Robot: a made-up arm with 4 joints.
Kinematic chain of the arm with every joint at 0, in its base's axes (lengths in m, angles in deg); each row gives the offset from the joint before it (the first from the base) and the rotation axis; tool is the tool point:
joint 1: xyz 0 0 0.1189 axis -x
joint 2: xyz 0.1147 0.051 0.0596 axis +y
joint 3: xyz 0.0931 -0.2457 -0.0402 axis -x
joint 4: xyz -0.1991 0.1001 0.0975 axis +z
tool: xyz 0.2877 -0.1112 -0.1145
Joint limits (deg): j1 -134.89..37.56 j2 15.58..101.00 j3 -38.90..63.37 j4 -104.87..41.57
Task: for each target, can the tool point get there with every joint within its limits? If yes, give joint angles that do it. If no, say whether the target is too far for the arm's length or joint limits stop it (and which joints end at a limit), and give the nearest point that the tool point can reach.
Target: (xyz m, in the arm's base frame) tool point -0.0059 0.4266 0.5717
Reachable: no: joint limits stop it (at a limit: joint 1, joint 4) | nearest point 0.0632 0.2436 0.2022 | short by 0.418 m
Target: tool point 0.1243 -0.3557 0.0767
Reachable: yes | joints -1.05 25.51 -8.61 -38.54
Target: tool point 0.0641 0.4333 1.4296
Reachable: no: too far | nearest point 0.0286 -0.0160 0.5967 | short by 0.947 m
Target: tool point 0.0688 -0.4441 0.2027
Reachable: yes | joints -26.66 63.36 35.23 -89.03
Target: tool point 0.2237 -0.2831 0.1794
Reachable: yes | joints 11.31 33.96 38.99 -21.33
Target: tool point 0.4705 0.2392 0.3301
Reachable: no: joint limits stop it (at a limit: joint 1, joint 2) | nearest point 0.2405 0.1803 0.1957 | short by 0.273 m
